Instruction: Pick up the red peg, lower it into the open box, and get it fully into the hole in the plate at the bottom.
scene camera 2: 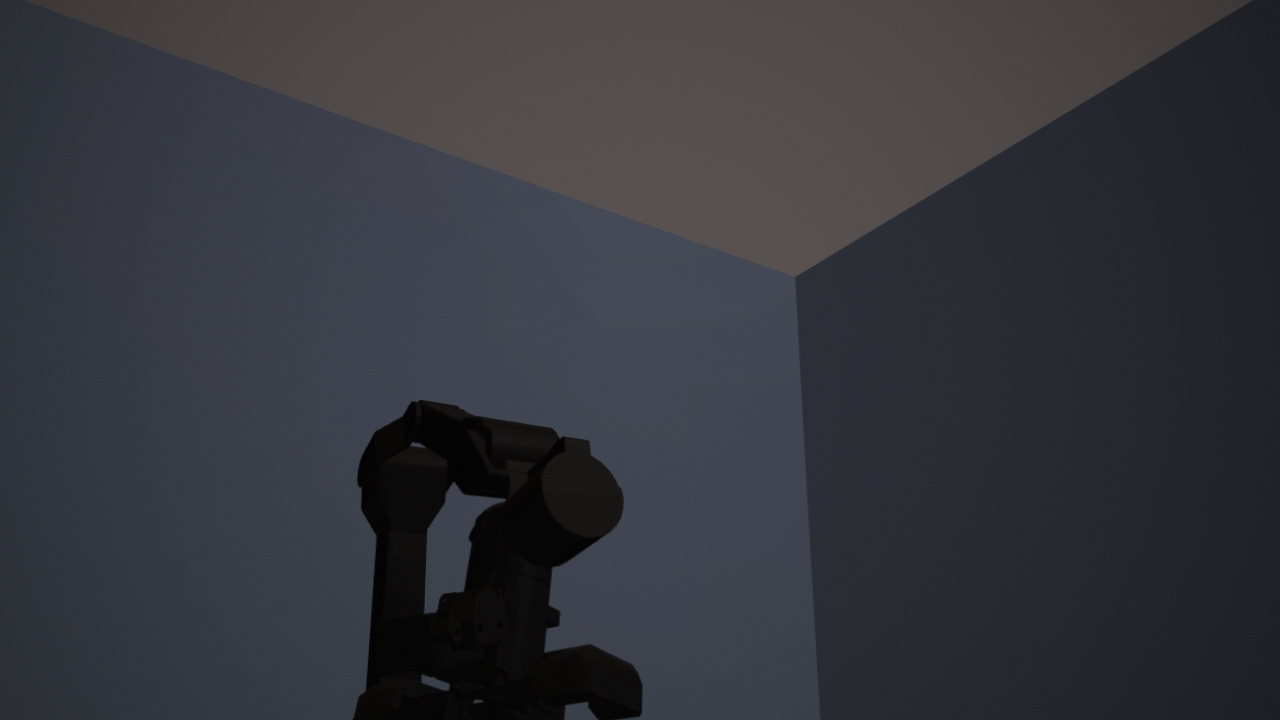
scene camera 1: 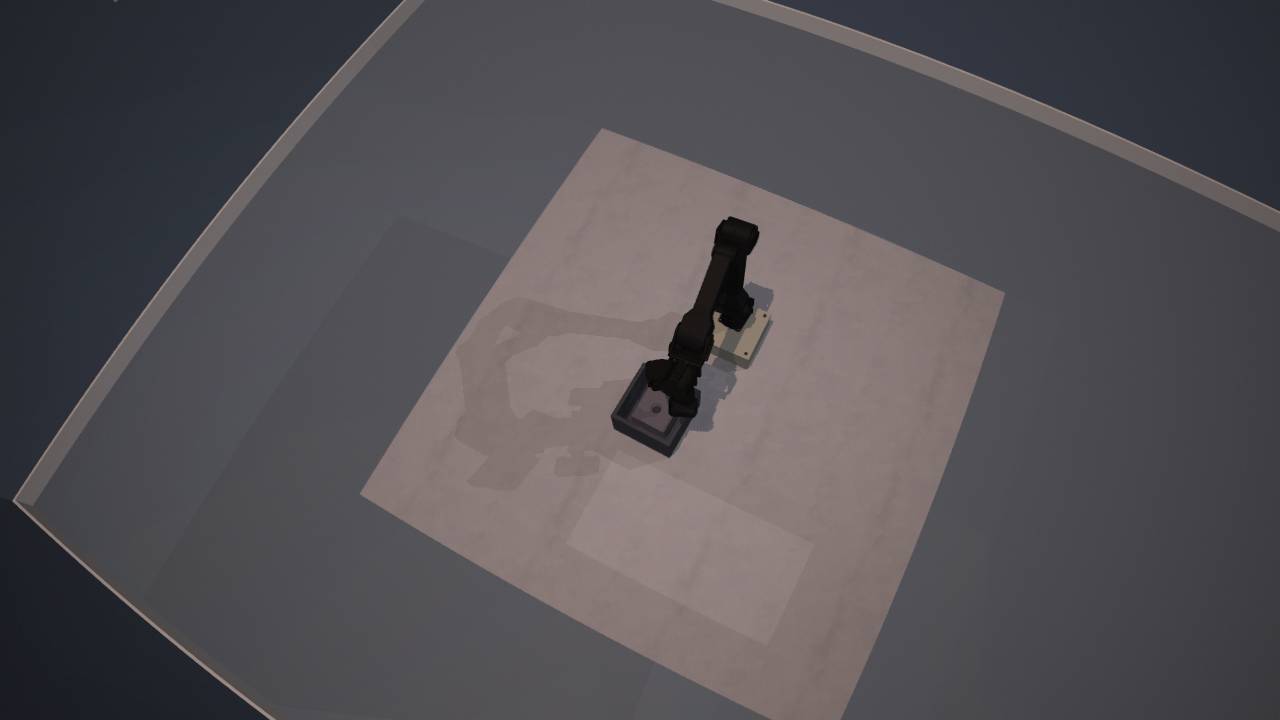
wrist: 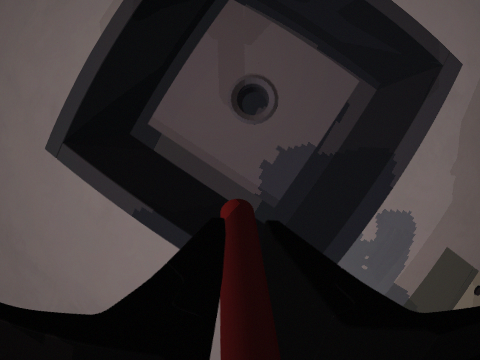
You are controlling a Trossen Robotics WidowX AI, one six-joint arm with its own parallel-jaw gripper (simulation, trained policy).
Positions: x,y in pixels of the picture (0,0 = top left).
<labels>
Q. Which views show the dark box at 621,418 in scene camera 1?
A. Scene camera 1 and the wrist view only.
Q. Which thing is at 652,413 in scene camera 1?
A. A plate.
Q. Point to a dark box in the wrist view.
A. At 102,134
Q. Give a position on a plate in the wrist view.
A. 239,54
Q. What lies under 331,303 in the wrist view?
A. My gripper.
</labels>
